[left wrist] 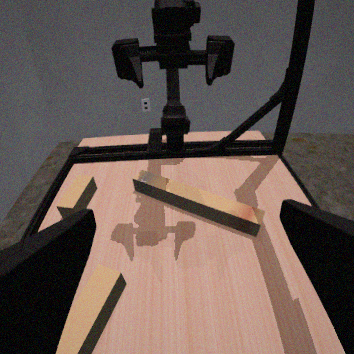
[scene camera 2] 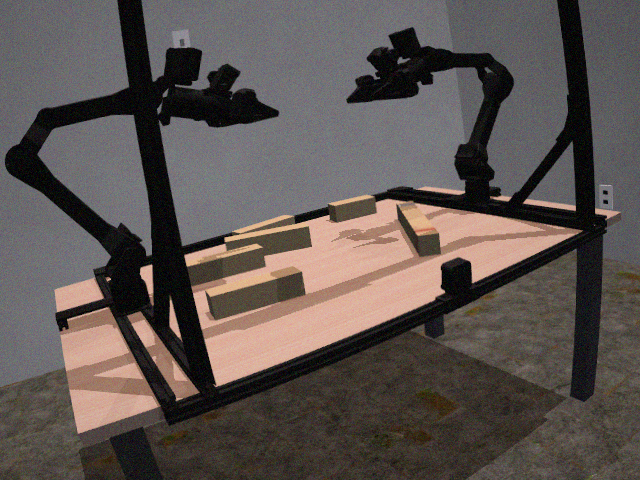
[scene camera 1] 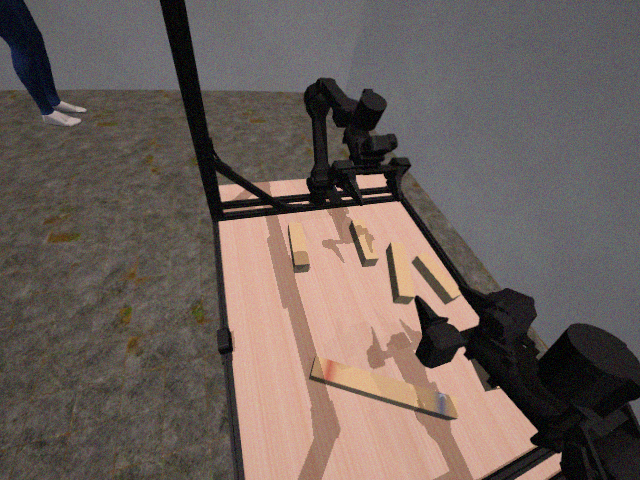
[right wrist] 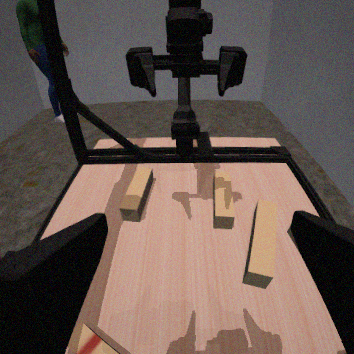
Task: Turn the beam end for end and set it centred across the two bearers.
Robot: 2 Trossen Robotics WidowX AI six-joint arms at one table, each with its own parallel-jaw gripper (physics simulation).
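Pixels of known places: left gripper, fingertip midpoint: (left wrist: 188,214) (scene camera 2: 268,115) (scene camera 1: 381,203) (right wrist: 187,92); right gripper, fingertip midpoint: (left wrist: 174,82) (scene camera 2: 358,100) (scene camera 1: 438,291) (right wrist: 201,222); left arm's base, origin of the base link: (scene camera 2: 132,308) (scene camera 1: 316,199) (right wrist: 184,151); right arm's base, origin of the base link: (left wrist: 174,147) (scene camera 2: 478,201).
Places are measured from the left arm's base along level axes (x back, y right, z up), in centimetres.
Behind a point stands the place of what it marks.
The beam (scene camera 1: 382,387) {y 4.4, x -65.4, z 2.5 cm} (scene camera 2: 413,219) {y 5.8, x -63.2, z 2.5 cm} (left wrist: 195,200) {y 4.0, x -63.0, z 2.5 cm} (right wrist: 86,337) {y 15.5, x -57.3, z 2.5 cm} lies flat on the table, with a red band near one end and a blue one near the other; in scene camera 1 red is left. Two plain blocks, one (scene camera 1: 297,240) {y 12.8, x -20.1, z 2.5 cm} (scene camera 2: 255,294) {y 14.8, x -20.0, z 0.7 cm} (right wrist: 140,187) {y 11.6, x -21.7, z 2.5 cm} and another (scene camera 1: 364,245) {y -8.2, x -26.1, z 2.5 cm} (scene camera 2: 227,266) {y -7.3, x -23.0, z 0.3 cm} (right wrist: 222,205) {y -8.6, x -28.3, z 2.5 cm}, lie roughly parallel and apart, perhaps the bearers; nothing rests on them. My left gripper (scene camera 1: 379,200) {y 0.0, x -34.7, z 30.1 cm} (scene camera 2: 278,112) {y 0.0, x -34.7, z 30.1 cm} (left wrist: 188,214) {y 0.0, x -34.7, z 30.1 cm} (right wrist: 187,92) {y 0.0, x -34.7, z 30.1 cm} is open and empty above the table. My right gripper (scene camera 1: 438,291) {y 0.0, x -56.8, z 30.5 cm} (scene camera 2: 347,100) {y 0.0, x -56.8, z 30.5 cm} (left wrist: 174,82) {y 0.0, x -56.8, z 30.5 cm} (right wrist: 201,222) {y 0.0, x -56.8, z 30.5 cm} is open, empty and high too.
More plain blocks lie along the back side: a long one (scene camera 1: 400,273) {y -14.7, x -38.9, z 3.1 cm} (scene camera 2: 268,240) {y -14.1, x -36.2, z 1.5 cm} (right wrist: 262,240) {y -15.2, x -39.0, z 3.1 cm}, a slanted one (scene camera 1: 435,279) {y -25.9, x -42.9, z 2.0 cm} (scene camera 2: 263,224) {y -27.0, x -41.0, z 2.5 cm}, and one (scene camera 2: 351,209) {y -24.5, x -66.3, z 0.8 cm} (left wrist: 77,192) {y -25.7, x -67.0, z 2.8 cm} partly hidden by the right arm in scene camera 1. A black frame with uprights (scene camera 1: 186,77) {y 36.2, x -3.7, z 42.6 cm} (scene camera 2: 165,206) {y 37.4, x -2.9, z 22.6 cm} borders the table.
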